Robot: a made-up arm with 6 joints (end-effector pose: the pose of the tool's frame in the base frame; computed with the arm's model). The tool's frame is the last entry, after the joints.
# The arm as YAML. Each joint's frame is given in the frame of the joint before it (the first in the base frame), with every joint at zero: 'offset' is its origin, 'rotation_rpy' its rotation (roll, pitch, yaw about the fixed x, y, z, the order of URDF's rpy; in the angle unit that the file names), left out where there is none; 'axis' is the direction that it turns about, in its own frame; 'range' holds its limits. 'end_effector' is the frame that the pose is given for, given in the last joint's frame.
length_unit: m
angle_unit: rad
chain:
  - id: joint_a
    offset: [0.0, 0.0, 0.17]
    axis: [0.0, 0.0, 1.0]
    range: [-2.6, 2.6]
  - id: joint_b
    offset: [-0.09, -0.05, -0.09]
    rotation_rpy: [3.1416, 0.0, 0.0]
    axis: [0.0, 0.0, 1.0]
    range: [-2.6, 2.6]
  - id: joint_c
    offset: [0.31, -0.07, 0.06]
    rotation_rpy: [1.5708, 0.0, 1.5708]
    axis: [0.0, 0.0, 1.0]
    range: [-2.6, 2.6]
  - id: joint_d
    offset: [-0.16, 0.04, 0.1]
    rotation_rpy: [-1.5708, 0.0, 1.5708]
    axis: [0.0, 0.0, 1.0]
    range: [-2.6, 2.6]
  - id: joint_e
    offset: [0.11, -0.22, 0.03]
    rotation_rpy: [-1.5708, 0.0, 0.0]
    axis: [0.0, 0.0, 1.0]
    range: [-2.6, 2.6]
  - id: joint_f
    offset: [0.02, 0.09, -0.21]
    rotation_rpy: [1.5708, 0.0, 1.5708]
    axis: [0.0, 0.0, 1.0]
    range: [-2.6, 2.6]
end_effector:
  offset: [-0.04, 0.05, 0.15]
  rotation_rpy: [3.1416, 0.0, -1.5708]
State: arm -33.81 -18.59 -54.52 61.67 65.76 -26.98
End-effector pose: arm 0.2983 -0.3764 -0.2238 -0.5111 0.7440 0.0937 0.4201
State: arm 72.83 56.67 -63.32 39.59 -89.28 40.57
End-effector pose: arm 0.6776 -0.0544 -0.4871 0.1479 0.1710 -0.5154 0.8266
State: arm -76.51 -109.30 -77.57 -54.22 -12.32 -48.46
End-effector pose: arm 0.5613 0.6955 -0.0867 -0.5194 -0.2541 0.7325 0.3594
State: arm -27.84 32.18 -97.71 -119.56 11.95 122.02
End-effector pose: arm 0.5882 -0.0606 -0.1359 -0.0265 -0.7547 -0.3003 0.5827
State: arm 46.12 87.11 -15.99 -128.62 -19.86 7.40
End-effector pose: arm 0.5249 -0.0626 0.3851 -0.2337 -0.8251 0.0754 0.5089
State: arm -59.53 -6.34 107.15 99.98 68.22 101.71
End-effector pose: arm 0.4596 0.2110 0.1778 0.1826 0.1162 -0.4254 0.8787
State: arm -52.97 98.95 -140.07 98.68 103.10 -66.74
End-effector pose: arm -0.5573 0.0629 0.3059 -0.8626 -0.2856 -0.0539 0.4140
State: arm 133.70 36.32 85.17 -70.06 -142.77 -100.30
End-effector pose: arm 0.2273 0.5969 0.4544 -0.7352 0.5219 0.3712 0.2221
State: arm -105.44 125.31 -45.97 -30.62 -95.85 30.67
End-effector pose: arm -0.8286 0.5057 -0.1973 0.1559 0.3854 0.8257 0.3813
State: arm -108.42 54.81 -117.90 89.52 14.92 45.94
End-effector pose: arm -0.2738 0.4407 0.1313 -0.0358 -0.7838 0.1363 0.6048
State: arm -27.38 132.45 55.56 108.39 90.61 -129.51
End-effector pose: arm -0.2408 -0.5484 -0.2242 0.2802 -0.0906 0.6030 0.7414
